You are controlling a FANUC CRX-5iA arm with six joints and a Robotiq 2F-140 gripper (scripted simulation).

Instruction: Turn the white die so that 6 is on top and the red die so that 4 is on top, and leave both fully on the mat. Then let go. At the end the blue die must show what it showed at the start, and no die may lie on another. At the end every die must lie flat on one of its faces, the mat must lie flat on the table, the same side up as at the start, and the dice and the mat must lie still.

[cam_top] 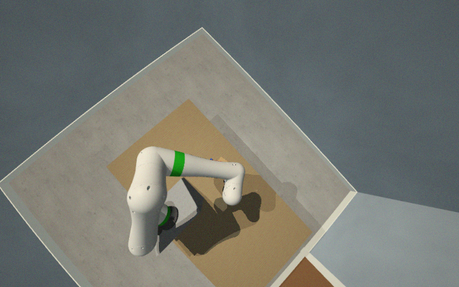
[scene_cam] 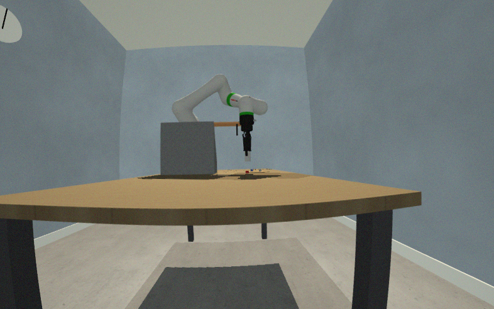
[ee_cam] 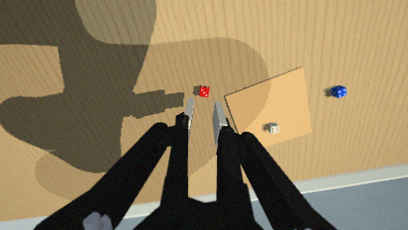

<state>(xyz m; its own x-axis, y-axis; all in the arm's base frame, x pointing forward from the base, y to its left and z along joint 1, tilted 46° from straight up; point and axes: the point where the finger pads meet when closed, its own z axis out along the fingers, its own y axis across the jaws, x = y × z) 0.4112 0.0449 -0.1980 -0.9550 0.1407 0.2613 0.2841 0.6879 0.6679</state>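
Now: hand 10 cm above the red die. The rest, counted from my hand: blue die: 3 cm ahead, 24 cm to the left, 10 cm below; white die: 9 cm ahead, 12 cm to the left, 10 cm below; tan mat: 6 cm ahead, 12 cm to the left, 11 cm below.
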